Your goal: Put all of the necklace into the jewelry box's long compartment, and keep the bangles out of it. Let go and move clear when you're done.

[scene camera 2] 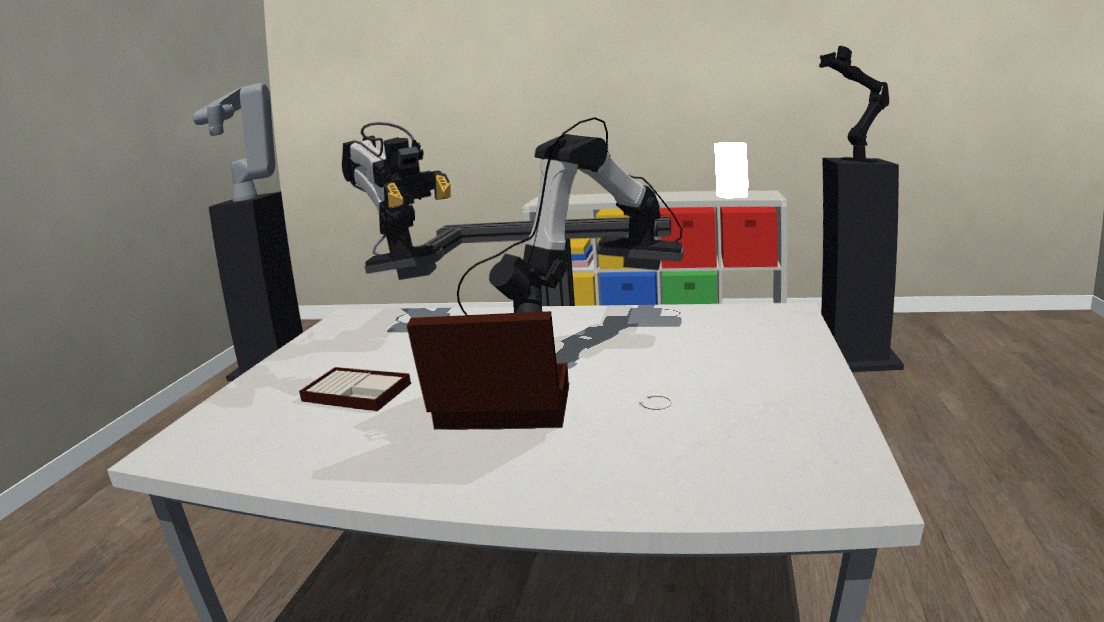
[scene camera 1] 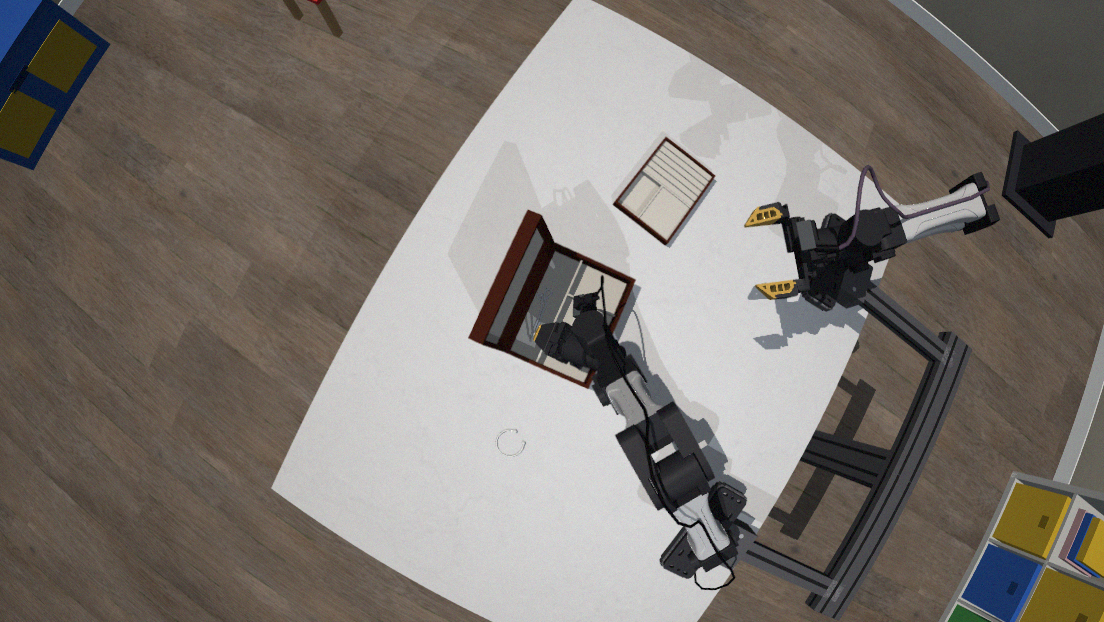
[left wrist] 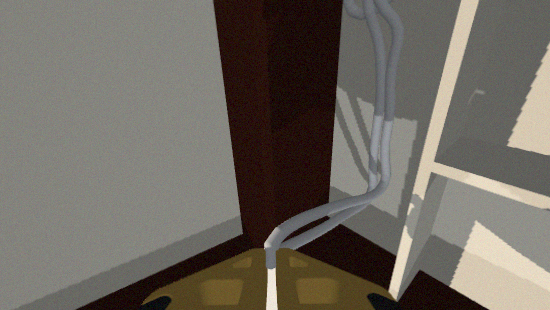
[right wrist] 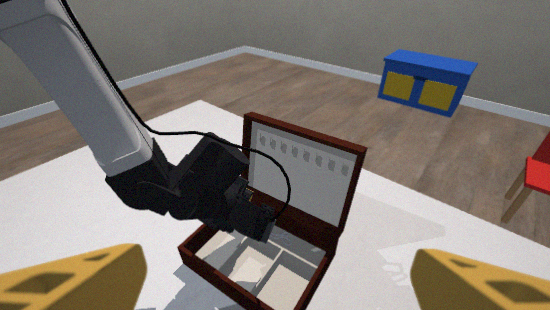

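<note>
You'd see the left gripper and the right gripper in the pictures, and the right wrist view has the left gripper and the right gripper in it. The left gripper is in the left wrist view too, and scene camera 2 has the right gripper. There's also a jewelry box in the pictures, plus a shallow tray.
</note>
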